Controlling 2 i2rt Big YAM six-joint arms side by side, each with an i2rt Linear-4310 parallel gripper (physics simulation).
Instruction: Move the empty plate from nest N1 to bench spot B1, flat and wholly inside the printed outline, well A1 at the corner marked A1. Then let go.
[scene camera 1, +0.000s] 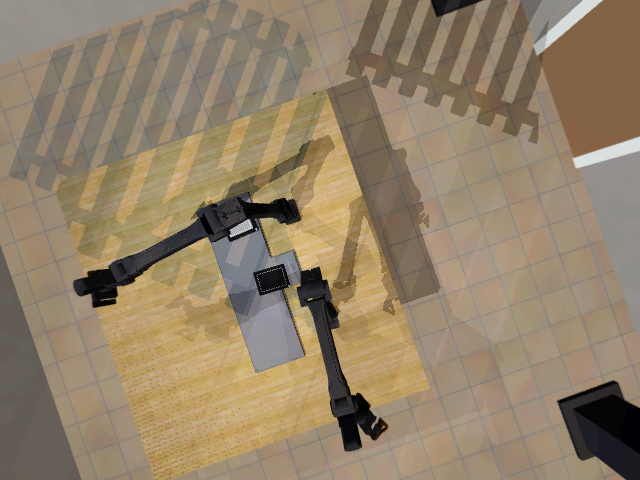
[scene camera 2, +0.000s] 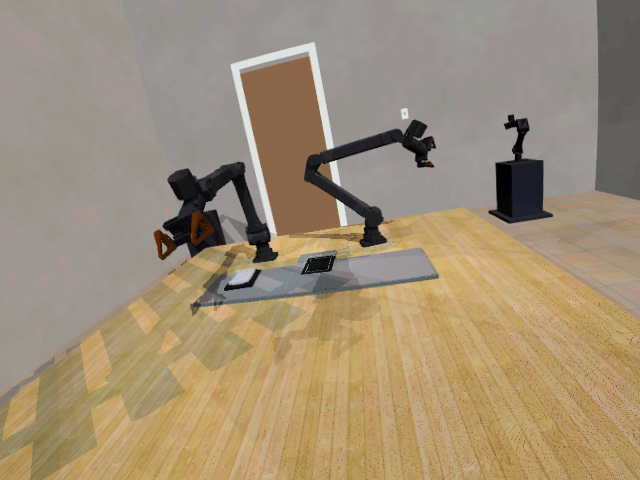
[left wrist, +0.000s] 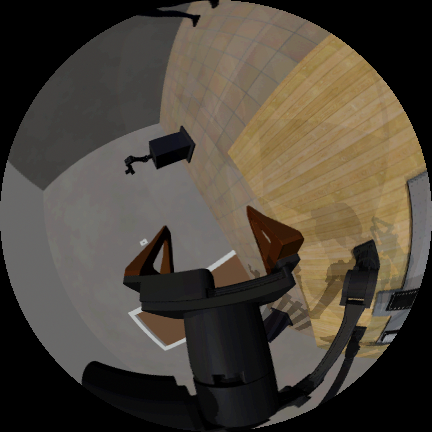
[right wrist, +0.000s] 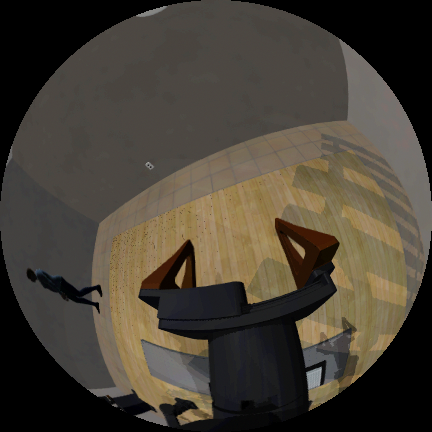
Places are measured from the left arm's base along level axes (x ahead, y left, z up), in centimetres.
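Where they show: left gripper, fingertip midpoint: (scene camera 1: 378, 416) (scene camera 2: 434, 157) (left wrist: 205, 219); right gripper, fingertip midpoint: (scene camera 1: 94, 293) (scene camera 2: 176, 251) (right wrist: 232, 233); left arm's base, link origin: (scene camera 2: 373, 242) (left wrist: 367, 256); right arm's base, link origin: (scene camera 1: 290, 212) (scene camera 2: 265, 258) (left wrist: 359, 330).
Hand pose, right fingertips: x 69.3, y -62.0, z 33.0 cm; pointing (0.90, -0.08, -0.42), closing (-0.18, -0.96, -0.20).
Each offset is from my right fingertips to the top centre of the thing. "spot": to the spot under its first point. Level surfaces: height alone.
The white plate {dx -54.1, dy -0.3, dz -29.1 cm} (scene camera 1: 241, 228) (scene camera 2: 241, 277) (right wrist: 314, 376) lies in a black nest {dx -54.1, dy -0.2, dz -30.0 cm} (scene camera 2: 254, 279) at one end of the grey board {dz -31.7 cm} (scene camera 1: 273, 335) (scene camera 2: 392, 267) (right wrist: 170, 361). The black pad with a dashed white outline {spot: dx -53.3, dy +33.0, dz -31.5 cm} (scene camera 1: 271, 279) (scene camera 2: 318, 264) (left wrist: 402, 300) is bare. The well and corner marks are too small to read. My left gripper (scene camera 2: 432, 153) (left wrist: 205, 219) is open and empty, raised high and far from the plate. My right gripper (scene camera 2: 179, 251) (right wrist: 232, 233) is open and empty, in the air well away from the plate. The right arm partly covers the nest in scene camera 1.
A light grey tab {spot: dx -66.8, dy +30.2, dz -31.7 cm} (scene camera 1: 290, 261) sticks out of the board beside the black pad. A dark pedestal (scene camera 2: 519, 188) (left wrist: 167, 150) with a small arm stands beyond the wooden table {dz -33.1 cm} (scene camera 1: 191, 413) (scene camera 2: 413, 403). A person (right wrist: 62, 288) shows at the left in the right wrist view.
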